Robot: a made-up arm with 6 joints.
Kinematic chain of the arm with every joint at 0, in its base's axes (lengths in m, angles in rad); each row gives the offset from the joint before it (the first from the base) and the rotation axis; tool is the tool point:
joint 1: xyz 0 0 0.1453 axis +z
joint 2: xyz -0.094 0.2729 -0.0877 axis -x
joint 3: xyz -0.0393 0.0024 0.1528 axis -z
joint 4: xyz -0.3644 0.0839 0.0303 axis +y
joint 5: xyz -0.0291 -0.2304 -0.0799 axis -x
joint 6: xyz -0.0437 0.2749 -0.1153 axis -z
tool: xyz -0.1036 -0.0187 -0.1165
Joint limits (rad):
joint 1: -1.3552..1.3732
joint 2: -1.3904..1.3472
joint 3: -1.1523..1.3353
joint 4: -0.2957..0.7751
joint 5: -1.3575..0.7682
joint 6: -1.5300..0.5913
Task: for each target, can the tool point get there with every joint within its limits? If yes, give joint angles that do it. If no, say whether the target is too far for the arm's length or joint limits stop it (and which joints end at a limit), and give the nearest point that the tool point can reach.
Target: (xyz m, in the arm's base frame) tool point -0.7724 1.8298 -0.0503
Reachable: no: too far | nearest point -0.4359 1.0325 0.0052 | short by 0.867 m
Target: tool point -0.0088 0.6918 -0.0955
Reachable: yes | joints -1.0839 0.8262 0.1326 0.1075 -0.2209 -1.0925
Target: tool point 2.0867 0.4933 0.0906
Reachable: no: too far | nearest point 0.9643 0.4634 0.0711 | short by 1.123 m
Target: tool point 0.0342 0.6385 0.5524
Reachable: yes | joints -0.5754 -0.8823 0.9026 0.1225 -0.6466 0.0333
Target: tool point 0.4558 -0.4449 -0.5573
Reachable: no: joint limits stop it (at a limit: joint 1, joint 3, joint 4, joint 5) | nearest point 0.2628 -0.4287 -0.4107 | short by 0.243 m
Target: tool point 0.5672 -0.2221 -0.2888
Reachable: no: joint limits stop it (at a limit: joint 1, joint 3, joint 4, joint 5) | nearest point 0.3458 -0.3489 -0.2125 | short by 0.266 m
